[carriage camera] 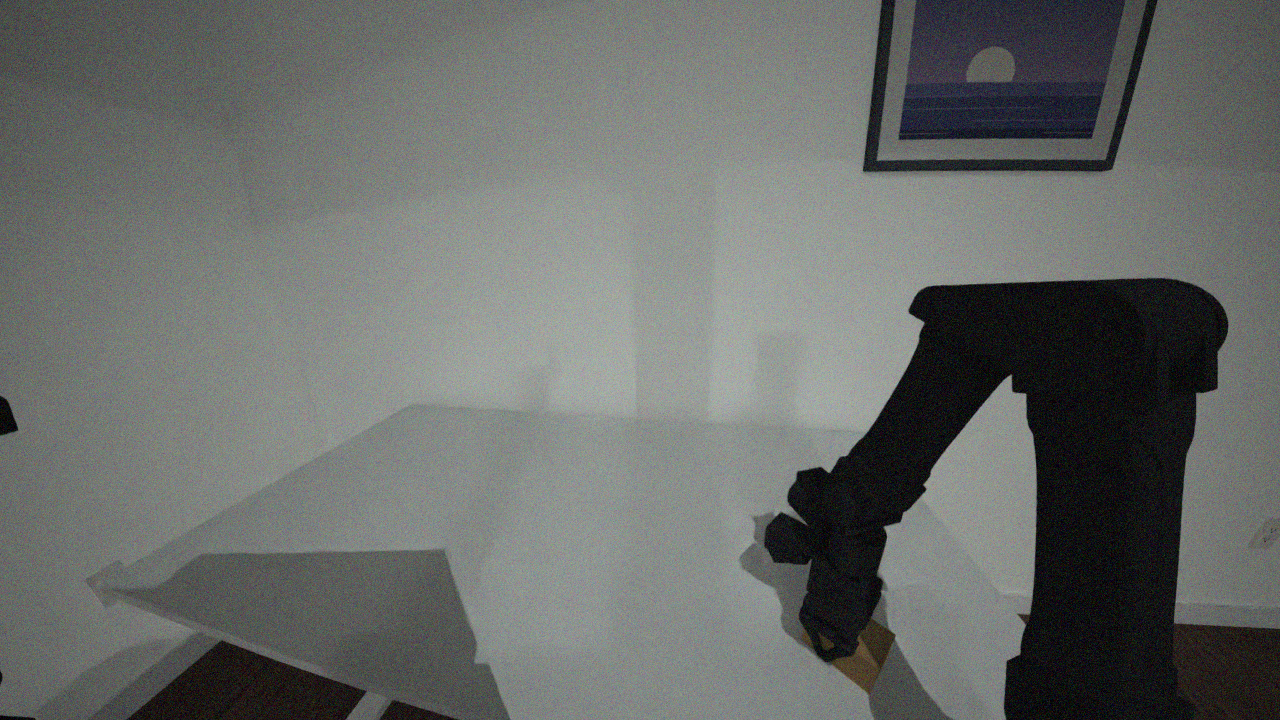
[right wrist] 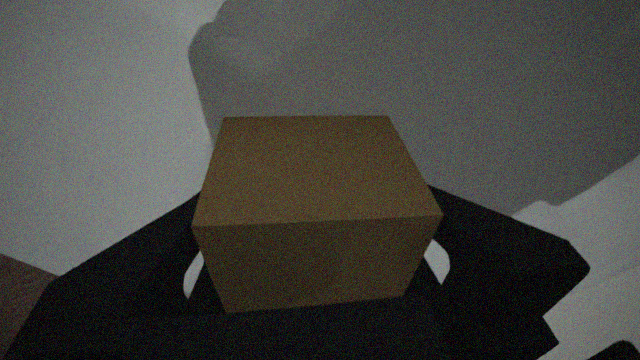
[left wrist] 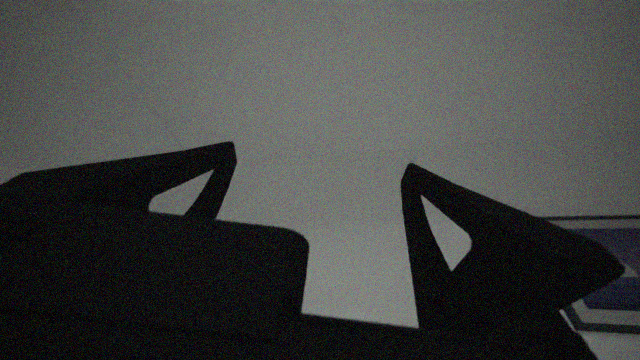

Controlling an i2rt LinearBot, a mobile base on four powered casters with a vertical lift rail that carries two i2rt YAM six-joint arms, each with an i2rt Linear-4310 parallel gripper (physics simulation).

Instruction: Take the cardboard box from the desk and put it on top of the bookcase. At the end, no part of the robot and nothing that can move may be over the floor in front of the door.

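Frame: origin at the left arm's base, x right, y ahead, z up, level; millimetres.
Seen in the pictures: left gripper, fingertip midpoint: (left wrist: pixel 319 162); right gripper, fingertip midpoint: (carriage camera: pixel 831 640) (right wrist: pixel 306 177).
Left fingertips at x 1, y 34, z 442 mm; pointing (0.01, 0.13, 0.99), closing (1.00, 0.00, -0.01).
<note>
A point is followed by its place in that frame.
The brown cardboard box (carriage camera: pixel 872 658) {z -52, x 608, y 164 mm} (right wrist: pixel 315 175) {z -68, x 580, y 242 mm} is on the white desk (carriage camera: pixel 581 537) {z -102, x 233, y 440 mm} near its front right part. My right gripper (carriage camera: pixel 836 646) {z -103, x 597, y 217 mm} (right wrist: pixel 306 177) {z -103, x 597, y 217 mm} reaches down from above and is shut on the box, with one finger against each side; the fingertips are hidden by the box in the right wrist view. Whether the box touches the desk is hard to tell. My left gripper (left wrist: pixel 319 162) {z 442, x 1, y 34 mm} is open and empty, in front of the wall. The bookcase and the door do not show in these views.
A framed sunset picture (carriage camera: pixel 998 152) {z 624, x 1206, y 703 mm} hangs on the wall (carriage camera: pixel 447 268) {z 373, x -223, y 1088 mm} behind the desk, at the right. Dark wooden floor (carriage camera: pixel 259 685) {z -822, x -863, y 585 mm} shows below the desk's left front edge and also at the far right. A wall socket (carriage camera: pixel 1267 533) {z -416, x 2308, y 442 mm} is at the right edge.
</note>
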